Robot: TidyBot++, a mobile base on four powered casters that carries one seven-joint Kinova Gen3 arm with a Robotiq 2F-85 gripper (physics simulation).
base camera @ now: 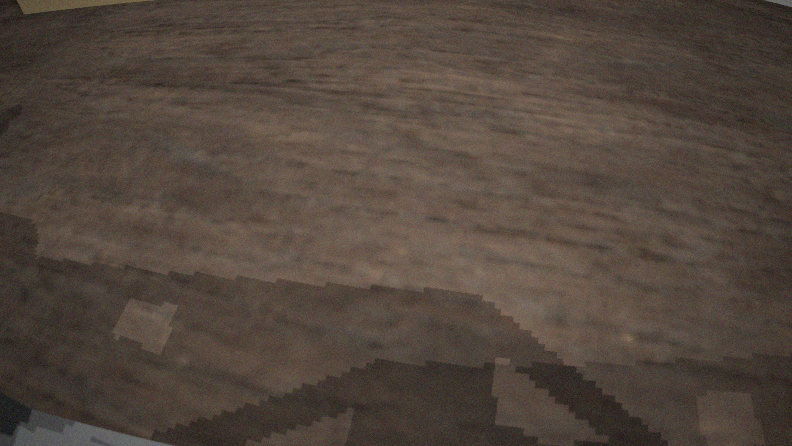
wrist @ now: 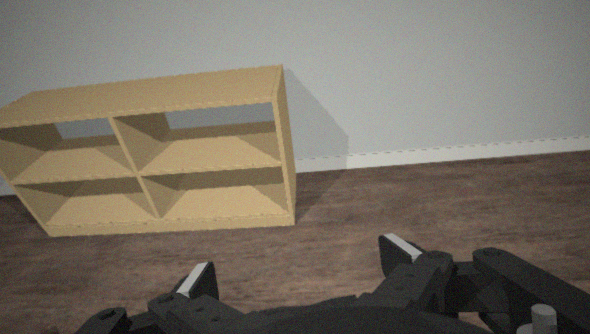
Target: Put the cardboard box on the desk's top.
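My gripper is open, with its two fingers wide apart at the bottom of the wrist view and wooden floor showing between them. It is empty. The cardboard box does not show in the base camera view or the wrist view. The desk does not show in either view.
A light wooden shelf unit with open compartments stands against the grey wall, left in the wrist view. A corner of a light wooden piece shows at the base view's top left. Shadows fall on the wooden floor.
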